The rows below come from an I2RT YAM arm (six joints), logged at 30 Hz.
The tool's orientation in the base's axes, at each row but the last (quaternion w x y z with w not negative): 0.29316, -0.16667, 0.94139, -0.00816; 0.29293, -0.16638, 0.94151, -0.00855; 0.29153, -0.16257, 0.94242, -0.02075; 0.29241, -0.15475, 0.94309, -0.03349; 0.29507, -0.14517, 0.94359, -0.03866; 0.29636, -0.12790, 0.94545, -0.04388; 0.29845, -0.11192, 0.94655, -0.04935; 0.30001, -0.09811, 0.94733, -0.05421; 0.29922, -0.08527, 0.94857, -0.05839; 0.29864, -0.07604, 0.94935, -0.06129; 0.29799, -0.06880, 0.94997, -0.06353; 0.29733, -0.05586, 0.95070, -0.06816
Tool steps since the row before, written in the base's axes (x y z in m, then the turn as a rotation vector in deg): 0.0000, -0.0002, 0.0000, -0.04, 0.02, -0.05; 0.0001, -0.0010, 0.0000, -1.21, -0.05, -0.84; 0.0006, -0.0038, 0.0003, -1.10, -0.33, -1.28; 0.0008, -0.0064, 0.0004, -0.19, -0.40, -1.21; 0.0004, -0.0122, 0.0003, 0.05, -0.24, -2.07; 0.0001, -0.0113, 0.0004, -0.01, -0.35, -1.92; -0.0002, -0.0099, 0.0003, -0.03, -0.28, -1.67; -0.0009, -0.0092, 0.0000, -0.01, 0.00, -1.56; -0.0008, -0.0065, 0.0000, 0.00, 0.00, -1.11; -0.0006, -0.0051, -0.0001, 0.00, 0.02, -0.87; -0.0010, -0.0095, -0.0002, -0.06, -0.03, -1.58; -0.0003, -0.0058, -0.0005, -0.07, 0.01, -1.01
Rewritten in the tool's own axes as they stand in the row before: 0.0001, -0.0002, 0.0000, 0.05, 0.04, 0.02; 0.0002, -0.0010, 0.0000, 1.41, 0.42, 0.02; 0.0006, -0.0038, -0.0001, 1.65, 0.18, 0.43; 0.0012, -0.0064, -0.0001, 0.93, -0.14, 0.88; 0.0031, -0.0118, -0.0002, 1.16, 0.09, 1.73; 0.0027, -0.0110, -0.0002, 1.16, -0.03, 1.57; 0.0024, -0.0096, -0.0001, 1.02, 0.00, 1.35; 0.0027, -0.0088, -0.0001, 0.88, 0.25, 1.26; 0.0019, -0.0063, -0.0001, 0.62, 0.18, 0.90; 0.0015, -0.0049, 0.0001, 0.48, 0.16, 0.71; 0.0025, -0.0092, 0.0003, 0.93, 0.23, 1.25; 0.0014, -0.0056, 0.0008, 0.62, 0.18, 0.78
